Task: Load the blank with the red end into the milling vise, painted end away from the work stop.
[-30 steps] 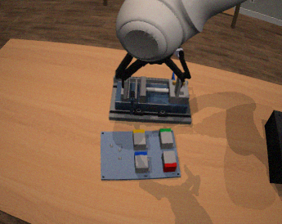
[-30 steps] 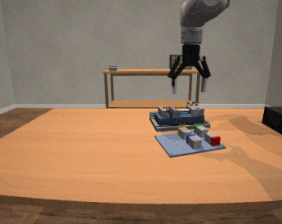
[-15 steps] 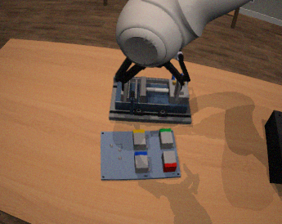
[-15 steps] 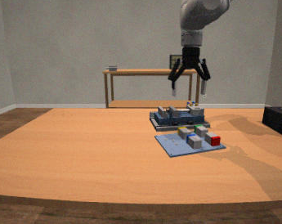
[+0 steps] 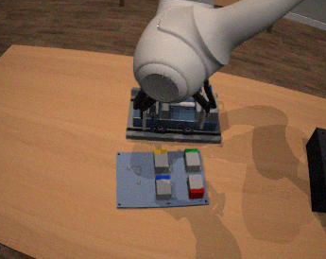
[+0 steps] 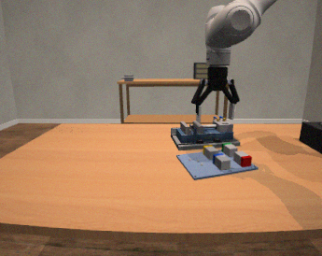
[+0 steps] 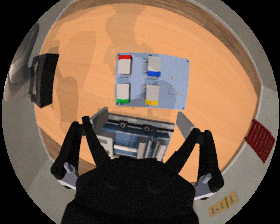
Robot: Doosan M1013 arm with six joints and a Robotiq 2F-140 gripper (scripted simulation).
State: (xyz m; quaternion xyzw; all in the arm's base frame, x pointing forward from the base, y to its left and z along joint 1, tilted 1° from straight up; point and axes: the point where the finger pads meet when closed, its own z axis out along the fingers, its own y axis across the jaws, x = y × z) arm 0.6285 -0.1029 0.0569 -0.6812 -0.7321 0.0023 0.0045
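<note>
Right now the yellow-ended blank is 140 mm below my hand, 30 mm to the left of it and 20 mm ahead of it. Round my hand: green-ended blank: 140 mm below, 70 mm behind, 20 mm to the left; then fixed jaw: 160 mm to the right, 80 mm below, 80 mm ahead; then blue-ended blank: 140 mm below, 110 mm to the left, 20 mm ahead.
</note>
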